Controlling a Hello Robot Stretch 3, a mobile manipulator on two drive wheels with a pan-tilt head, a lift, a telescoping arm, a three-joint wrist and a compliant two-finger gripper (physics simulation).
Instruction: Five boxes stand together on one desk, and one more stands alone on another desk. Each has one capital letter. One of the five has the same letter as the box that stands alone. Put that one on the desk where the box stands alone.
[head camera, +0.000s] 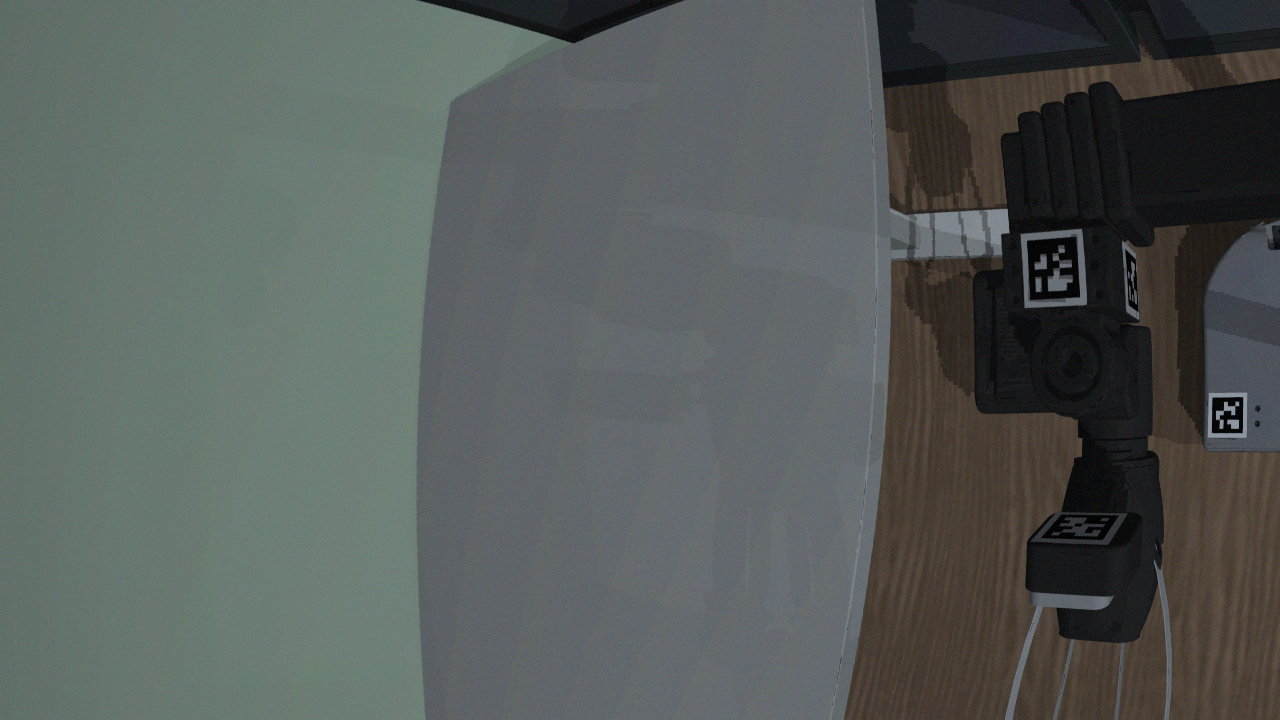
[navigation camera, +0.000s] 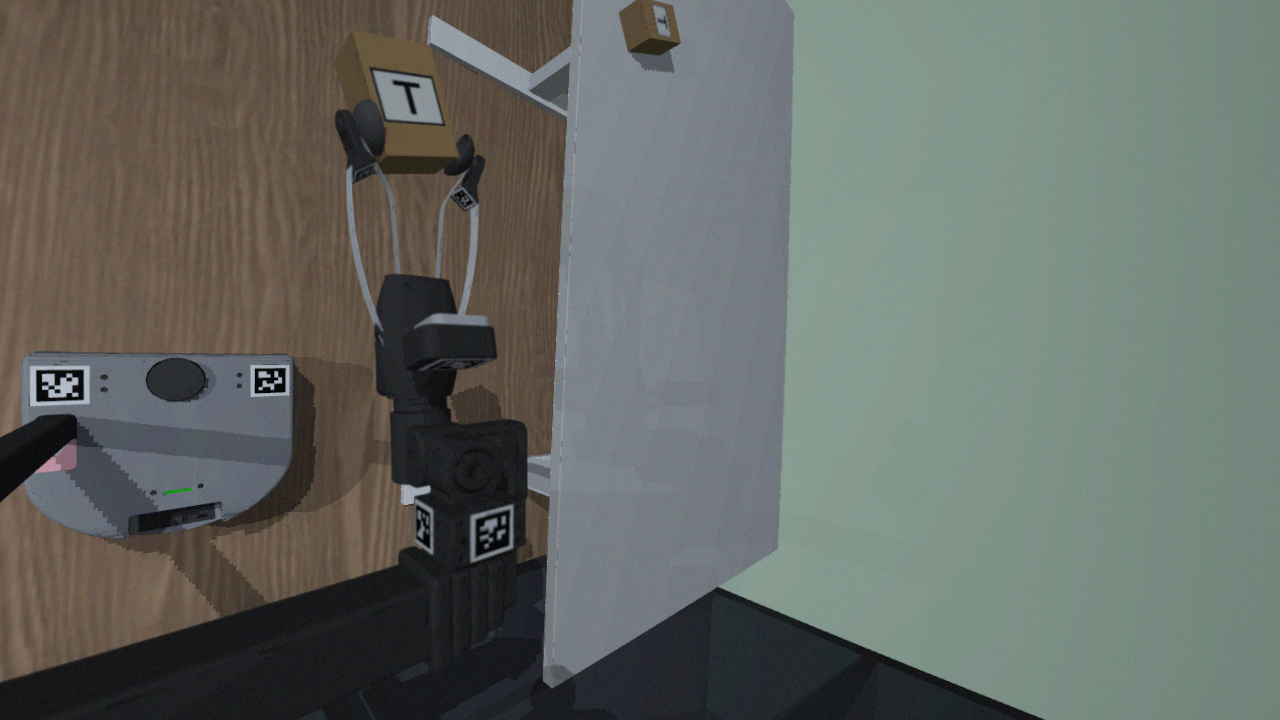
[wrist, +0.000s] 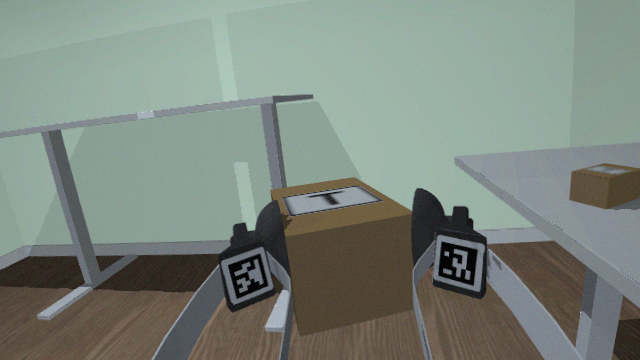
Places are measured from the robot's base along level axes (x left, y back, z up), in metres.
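Pixels of known places: gripper, fingertip midpoint: (navigation camera: 417, 119) (wrist: 349, 222); robot's base at its link origin: (navigation camera: 176, 377).
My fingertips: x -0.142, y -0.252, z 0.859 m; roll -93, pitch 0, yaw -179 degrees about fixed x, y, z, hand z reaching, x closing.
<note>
Ahead of a thing's pixels: the offset from my fingertips to its top centre. "pt": to the spot under its first point. Level surfaces: height alone.
A brown box with a black T on a white label @[pt dx +0.002, dy +0.020, dz +0.012 m] (navigation camera: 420, 138) (wrist: 352, 270) is held between the fingertips of my gripper (navigation camera: 407, 147) (wrist: 349, 222), over the wooden floor beside a desk. That desk @[dz -0.139 m] (head camera: 644, 358) (navigation camera: 671, 268) (wrist: 520, 185) has a grey top. A single brown box @[dx -0.419, dy -0.370, dz -0.089 m] (navigation camera: 646, 31) (wrist: 590, 189) stands near its far end; its label reads T in the navigation view and is too slanted to read in the wrist view. The held box lies outside the head view, where the gripper's wrist and finger strips show.
A second desk (wrist: 210, 107) stands farther off at the left in the wrist view, against the pale green wall. A dark shelf unit (navigation camera: 792, 626) borders the near end of the grey desk. My base (navigation camera: 161, 429) is on the floor left of the arm. A desk foot @[pt dx -0.514, dy -0.680, dz -0.834 m] (navigation camera: 492, 62) reaches out over the floor.
</note>
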